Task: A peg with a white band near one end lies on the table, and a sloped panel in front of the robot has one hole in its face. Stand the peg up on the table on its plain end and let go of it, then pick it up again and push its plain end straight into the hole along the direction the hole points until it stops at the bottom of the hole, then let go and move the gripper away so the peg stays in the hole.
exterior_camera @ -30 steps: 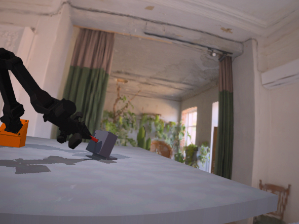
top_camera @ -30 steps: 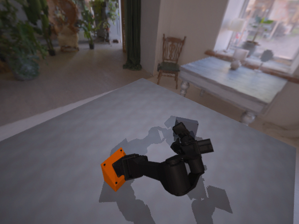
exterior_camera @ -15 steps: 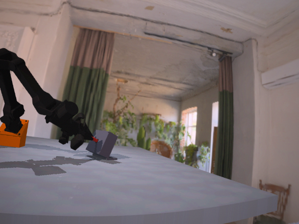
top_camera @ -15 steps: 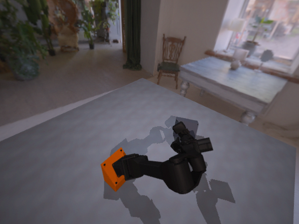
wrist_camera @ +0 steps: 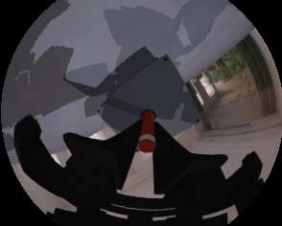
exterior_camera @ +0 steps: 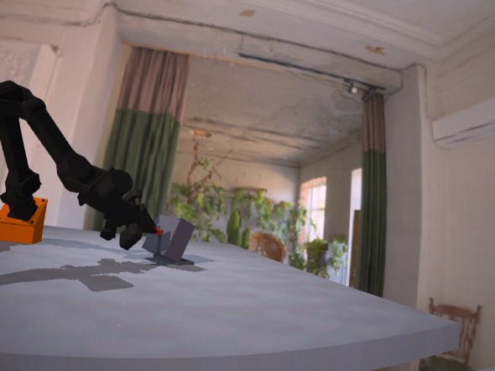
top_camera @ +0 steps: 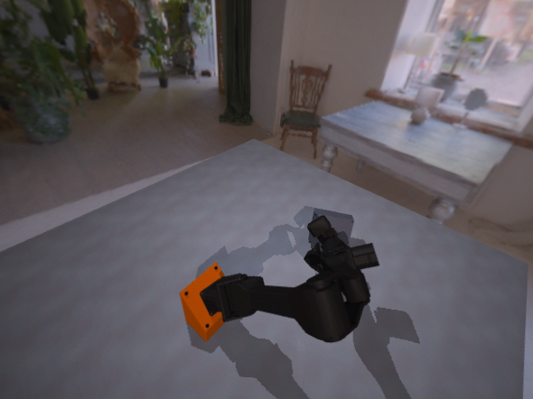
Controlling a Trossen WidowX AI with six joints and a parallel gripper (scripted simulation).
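My gripper tip is 10 mm to the left of the red peg, 10 mm below it and 10 mm past it. The rest, counted from my gripper tip: grey sloped panel (40 mm ahead, 20 mm to the left, 20 mm below).
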